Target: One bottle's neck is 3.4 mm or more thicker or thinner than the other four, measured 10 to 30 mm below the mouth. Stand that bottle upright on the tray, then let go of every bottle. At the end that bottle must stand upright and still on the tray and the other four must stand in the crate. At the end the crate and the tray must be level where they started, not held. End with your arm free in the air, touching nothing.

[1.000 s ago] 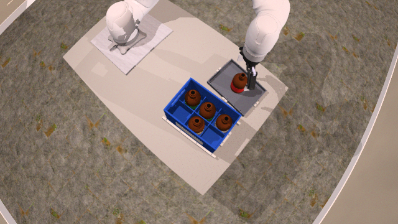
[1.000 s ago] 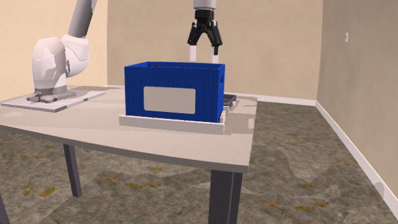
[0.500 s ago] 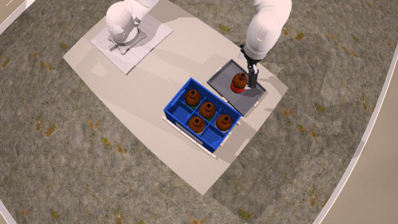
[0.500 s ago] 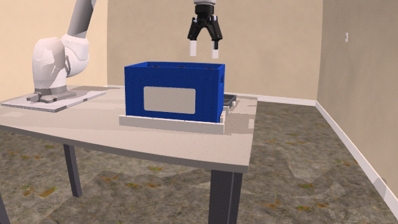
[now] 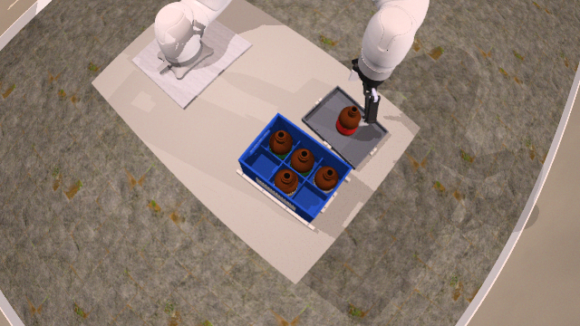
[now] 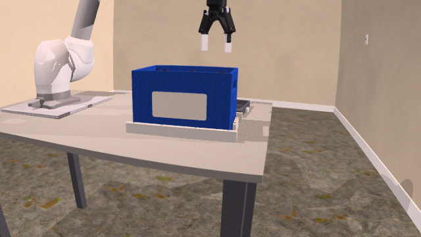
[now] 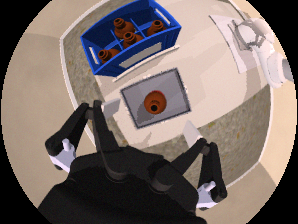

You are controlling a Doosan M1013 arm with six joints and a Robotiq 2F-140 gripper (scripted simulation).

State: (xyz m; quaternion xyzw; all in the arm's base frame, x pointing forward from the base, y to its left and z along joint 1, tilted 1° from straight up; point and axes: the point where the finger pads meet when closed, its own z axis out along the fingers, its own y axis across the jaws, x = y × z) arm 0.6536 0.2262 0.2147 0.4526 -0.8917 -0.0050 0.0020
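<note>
Now: the bottle 140 mm below my hand. The rest, counted from my hand: crate 260 mm to the right, 150 mm below; then dark grey tray 220 mm below.
</note>
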